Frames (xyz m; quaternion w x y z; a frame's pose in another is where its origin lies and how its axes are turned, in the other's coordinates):
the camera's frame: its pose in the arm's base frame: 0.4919 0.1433 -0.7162 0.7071 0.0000 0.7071 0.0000
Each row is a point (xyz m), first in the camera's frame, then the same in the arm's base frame.
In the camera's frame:
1: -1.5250 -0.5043 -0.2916
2: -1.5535 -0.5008 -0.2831
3: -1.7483 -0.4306 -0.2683
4: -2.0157 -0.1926 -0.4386
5: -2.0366 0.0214 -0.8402
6: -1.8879 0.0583 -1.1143
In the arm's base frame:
1: 0.2003 -0.3610 0.8088
2: 0.2088 -0.3575 0.8373
3: 0.2236 -0.2873 1.0321
4: 0.0533 -0.0493 1.2995
5: -0.3483 0.1647 1.3204
6: -0.6224 0.2016 1.1717

